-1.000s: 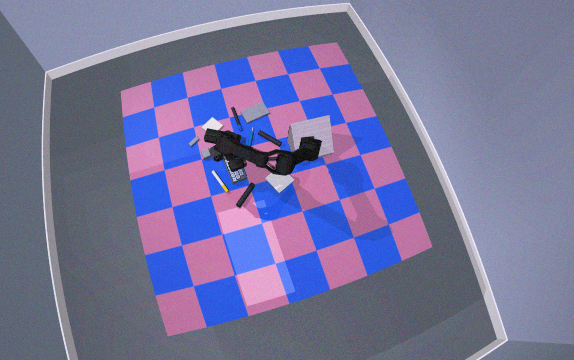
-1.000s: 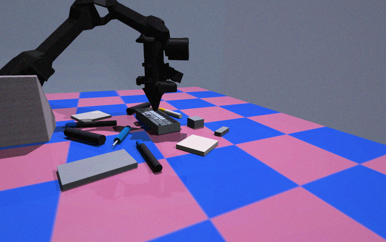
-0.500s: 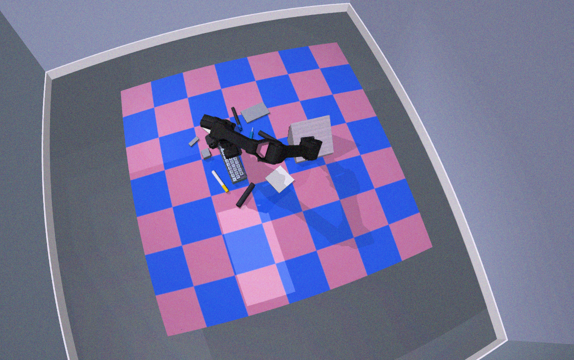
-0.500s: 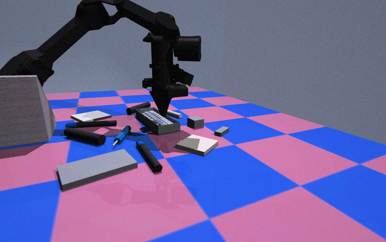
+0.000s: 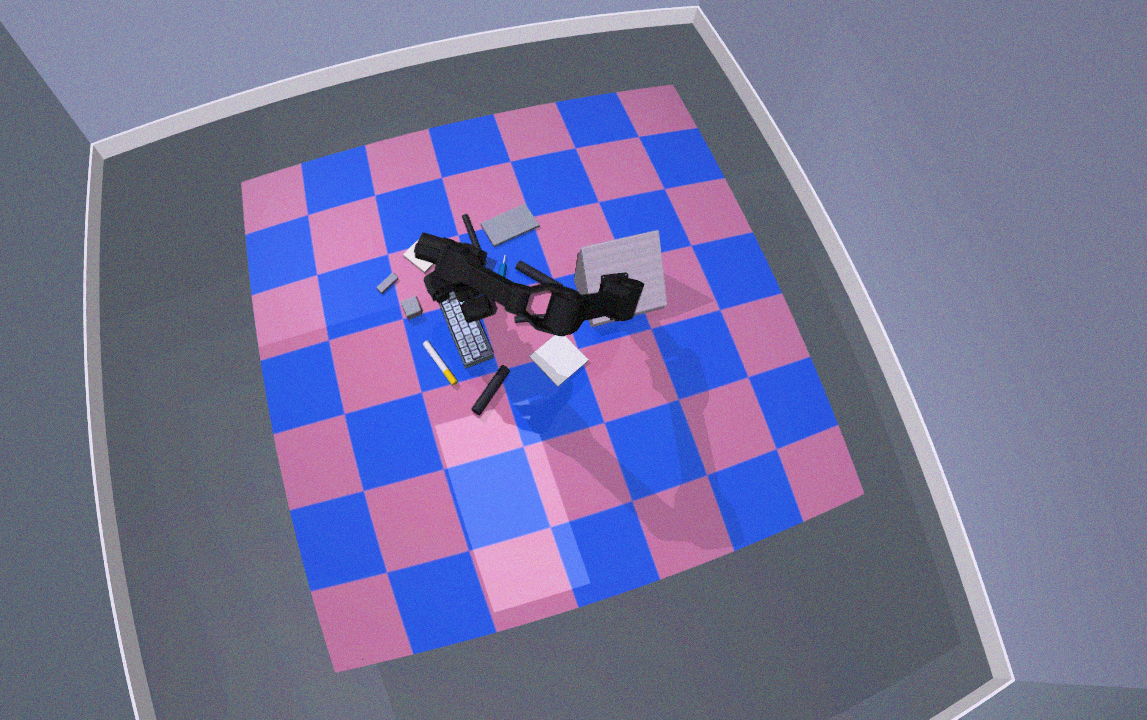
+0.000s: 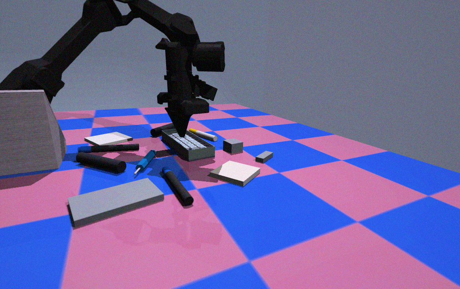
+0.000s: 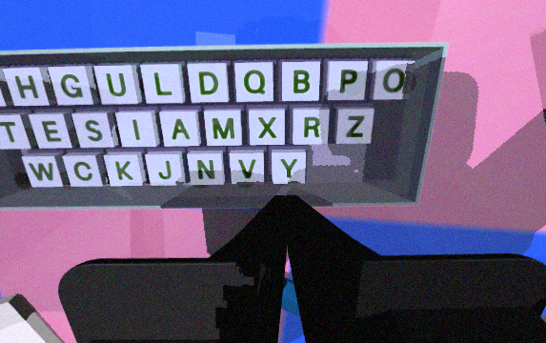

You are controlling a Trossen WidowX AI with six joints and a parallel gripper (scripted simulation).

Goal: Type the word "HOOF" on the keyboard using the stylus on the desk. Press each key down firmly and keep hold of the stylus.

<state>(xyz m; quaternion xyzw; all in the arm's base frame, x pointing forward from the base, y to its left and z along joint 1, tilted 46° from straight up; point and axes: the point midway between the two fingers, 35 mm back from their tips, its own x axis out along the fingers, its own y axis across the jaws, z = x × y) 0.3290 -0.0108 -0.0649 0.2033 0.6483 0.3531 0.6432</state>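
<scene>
My gripper tip is now 10 cm past the blue stylus, 8 cm to the left of it and 3 cm above it. The rest, counted from my gripper tip: white pad 16 cm to the right, 8 cm ahead, 4 cm below; then stylus tip 11 cm to the right, 11 cm behind, 3 cm below; then white-and-yellow marker 14 cm to the left, 8 cm ahead, 3 cm below.
</scene>
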